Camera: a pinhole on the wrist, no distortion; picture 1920 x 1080 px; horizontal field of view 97.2 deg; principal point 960.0 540.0 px. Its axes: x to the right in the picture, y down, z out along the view. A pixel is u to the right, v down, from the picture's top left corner.
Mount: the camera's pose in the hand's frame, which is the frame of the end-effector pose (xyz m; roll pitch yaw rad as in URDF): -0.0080 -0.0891 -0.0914 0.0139 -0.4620 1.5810
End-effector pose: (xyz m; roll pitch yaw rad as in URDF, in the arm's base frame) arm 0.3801 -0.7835 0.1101 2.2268 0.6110 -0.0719
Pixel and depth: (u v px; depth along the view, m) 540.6 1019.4 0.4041
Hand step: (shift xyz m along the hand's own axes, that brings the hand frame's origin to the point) -0.2276 -0.4521 0.1839
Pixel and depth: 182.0 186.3 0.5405
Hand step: 0.2323 -0.7709 0.1681
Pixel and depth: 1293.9 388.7 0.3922
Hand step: 0.0679 -0.1242 0.3277
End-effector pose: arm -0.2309 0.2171 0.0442 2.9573 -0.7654 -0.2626
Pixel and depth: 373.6 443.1 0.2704
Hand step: 0.0297 -0.3768 0.0667
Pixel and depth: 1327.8 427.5 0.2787
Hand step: 0.0331 -0.1043 0.2116
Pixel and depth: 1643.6 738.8 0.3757
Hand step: -0.0921 0.0137 0.3812
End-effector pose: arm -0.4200 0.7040 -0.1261 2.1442 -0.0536 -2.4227
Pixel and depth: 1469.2 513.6 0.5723
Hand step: 0.0173 -0.0356 0.5741
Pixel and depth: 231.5 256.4 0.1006
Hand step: 0.0283 -0.2109 -0.0404
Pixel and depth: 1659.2 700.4 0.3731
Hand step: -0.0746 0.0194 0.3808
